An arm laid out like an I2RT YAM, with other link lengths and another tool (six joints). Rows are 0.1 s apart.
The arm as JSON. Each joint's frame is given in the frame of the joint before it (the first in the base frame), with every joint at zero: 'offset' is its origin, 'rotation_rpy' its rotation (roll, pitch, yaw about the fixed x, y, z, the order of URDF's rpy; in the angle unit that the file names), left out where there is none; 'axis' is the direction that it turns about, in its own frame. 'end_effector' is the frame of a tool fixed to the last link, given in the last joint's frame.
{
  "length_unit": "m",
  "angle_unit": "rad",
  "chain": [
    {
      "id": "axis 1",
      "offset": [
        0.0,
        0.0,
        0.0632
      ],
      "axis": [
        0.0,
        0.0,
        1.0
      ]
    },
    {
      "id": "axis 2",
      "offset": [
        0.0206,
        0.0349,
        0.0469
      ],
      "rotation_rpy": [
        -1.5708,
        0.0,
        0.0
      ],
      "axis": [
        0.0,
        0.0,
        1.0
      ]
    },
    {
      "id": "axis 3",
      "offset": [
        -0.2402,
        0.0,
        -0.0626
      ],
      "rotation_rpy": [
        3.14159,
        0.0,
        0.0
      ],
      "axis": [
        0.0,
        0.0,
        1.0
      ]
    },
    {
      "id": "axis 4",
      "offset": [
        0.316,
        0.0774,
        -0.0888
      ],
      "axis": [
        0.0,
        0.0,
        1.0
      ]
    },
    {
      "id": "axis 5",
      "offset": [
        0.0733,
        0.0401,
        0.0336
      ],
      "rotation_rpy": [
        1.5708,
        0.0,
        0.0
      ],
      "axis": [
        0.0,
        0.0,
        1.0
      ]
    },
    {
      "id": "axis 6",
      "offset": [
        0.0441,
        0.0,
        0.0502
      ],
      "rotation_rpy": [
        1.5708,
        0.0,
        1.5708
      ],
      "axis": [
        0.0,
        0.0,
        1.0
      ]
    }
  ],
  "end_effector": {
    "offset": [
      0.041,
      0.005,
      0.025
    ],
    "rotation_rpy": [
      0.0,
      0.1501,
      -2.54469
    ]
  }
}
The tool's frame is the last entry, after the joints.
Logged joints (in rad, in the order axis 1, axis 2, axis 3, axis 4, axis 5, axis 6), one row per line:
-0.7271 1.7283 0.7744 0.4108 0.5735 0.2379
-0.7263 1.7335 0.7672 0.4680 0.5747 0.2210
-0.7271 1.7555 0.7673 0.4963 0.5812 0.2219
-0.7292 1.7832 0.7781 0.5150 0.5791 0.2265
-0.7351 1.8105 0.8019 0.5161 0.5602 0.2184
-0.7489 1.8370 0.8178 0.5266 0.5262 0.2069
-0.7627 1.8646 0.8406 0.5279 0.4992 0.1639
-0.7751 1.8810 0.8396 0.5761 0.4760 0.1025
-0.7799 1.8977 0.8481 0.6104 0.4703 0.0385
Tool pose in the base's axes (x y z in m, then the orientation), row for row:
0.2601 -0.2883 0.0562 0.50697 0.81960 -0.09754 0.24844
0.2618 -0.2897 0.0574 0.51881 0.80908 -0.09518 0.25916
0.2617 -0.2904 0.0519 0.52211 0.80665 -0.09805 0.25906
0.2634 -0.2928 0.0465 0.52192 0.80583 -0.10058 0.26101
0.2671 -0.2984 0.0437 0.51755 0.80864 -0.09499 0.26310
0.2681 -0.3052 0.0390 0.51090 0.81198 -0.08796 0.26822
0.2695 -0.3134 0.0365 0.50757 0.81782 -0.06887 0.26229
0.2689 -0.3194 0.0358 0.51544 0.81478 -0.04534 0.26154
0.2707 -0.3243 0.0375 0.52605 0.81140 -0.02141 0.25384
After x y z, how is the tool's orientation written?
As a quaternion, w x y z.
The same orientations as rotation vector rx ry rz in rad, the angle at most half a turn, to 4 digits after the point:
1.9761 -0.2352 0.5990
1.9408 -0.2283 0.6217
1.9322 -0.2349 0.6205
1.9304 -0.2409 0.6253
1.9408 -0.2280 0.6315
1.9544 -0.2117 0.6456
1.9713 -0.1660 0.6322
1.9573 -0.1089 0.6283
1.9403 -0.0512 0.6070

